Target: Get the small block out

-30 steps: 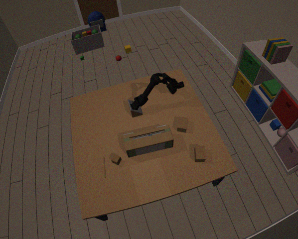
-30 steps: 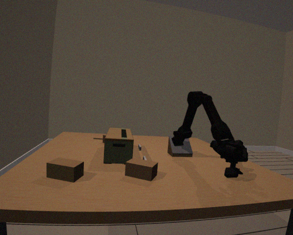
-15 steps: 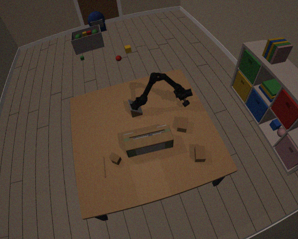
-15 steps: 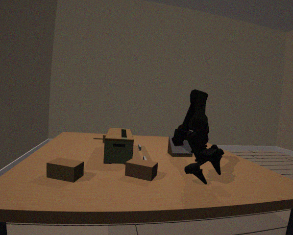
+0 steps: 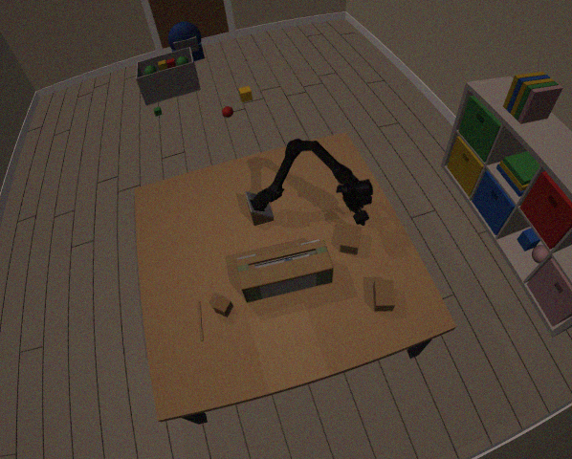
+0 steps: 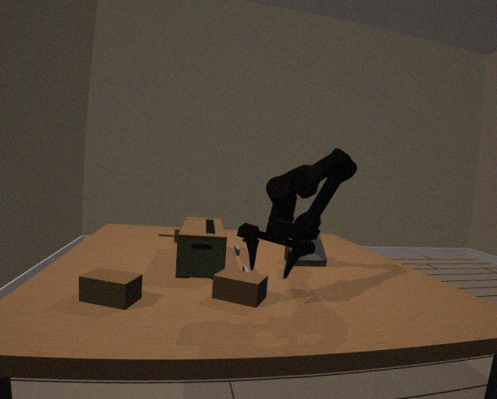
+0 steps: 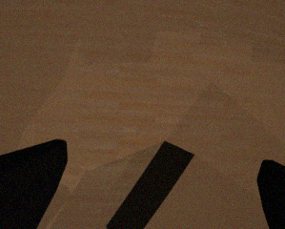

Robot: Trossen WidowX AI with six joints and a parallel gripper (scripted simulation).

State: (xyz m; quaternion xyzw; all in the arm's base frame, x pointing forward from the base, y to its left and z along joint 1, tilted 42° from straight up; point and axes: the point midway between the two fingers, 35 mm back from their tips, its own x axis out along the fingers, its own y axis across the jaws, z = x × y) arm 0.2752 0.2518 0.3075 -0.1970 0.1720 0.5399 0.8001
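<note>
Right now the small blue block is 39 cm to the right of my gripper tip and 7 cm ahead of it. The rest, counted from my gripper tip: clear-fronted box: 41 cm to the right, 5 cm ahead, 2 cm below; thin stick: 84 cm to the right, 13 cm ahead, 8 cm below.
</note>
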